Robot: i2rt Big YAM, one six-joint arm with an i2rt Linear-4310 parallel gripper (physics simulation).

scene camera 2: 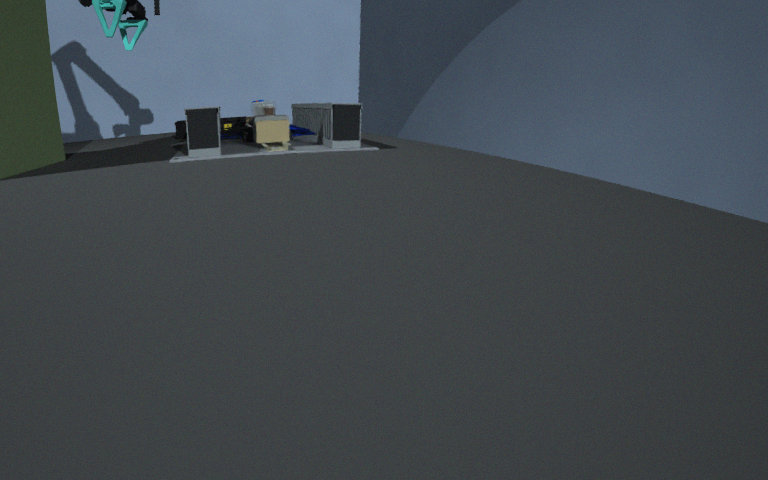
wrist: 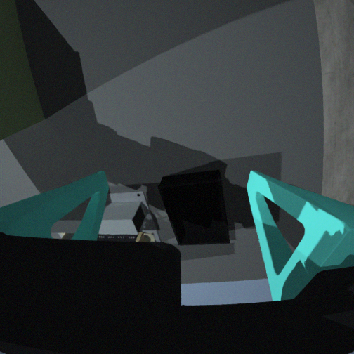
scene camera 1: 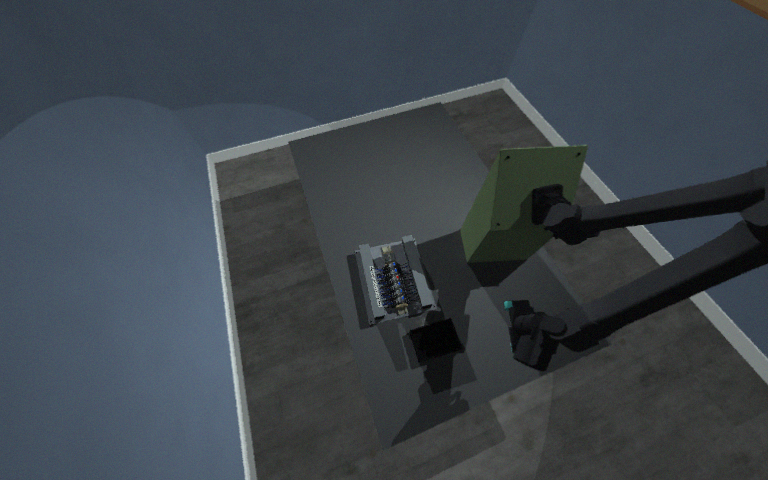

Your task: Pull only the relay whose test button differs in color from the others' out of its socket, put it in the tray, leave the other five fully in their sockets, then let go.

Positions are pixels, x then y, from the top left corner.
Labels:
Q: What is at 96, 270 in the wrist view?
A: My gripper.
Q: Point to a beige end block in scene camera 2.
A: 267, 131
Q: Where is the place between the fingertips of my gripper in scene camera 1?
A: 510, 326

